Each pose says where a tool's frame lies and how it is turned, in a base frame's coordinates. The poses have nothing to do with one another.
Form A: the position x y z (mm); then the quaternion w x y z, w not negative.
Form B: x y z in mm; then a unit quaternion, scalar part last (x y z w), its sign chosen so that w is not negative. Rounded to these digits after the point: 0 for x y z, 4 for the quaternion.
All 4 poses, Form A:
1: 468, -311, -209, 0.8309, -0.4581, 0.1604, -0.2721
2: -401, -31, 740, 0.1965, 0.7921, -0.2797, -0.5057
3: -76, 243, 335, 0.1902, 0.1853, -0.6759, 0.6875
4: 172, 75, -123, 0.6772, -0.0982, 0.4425, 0.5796
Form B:
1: 468, -311, -209, -0.4581, 0.1604, -0.2721, 0.8309
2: -401, -31, 740, 0.7921, -0.2797, -0.5057, 0.1965
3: -76, 243, 335, 0.1853, -0.6759, 0.6875, 0.1902
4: 172, 75, -123, -0.0982, 0.4425, 0.5796, 0.6772
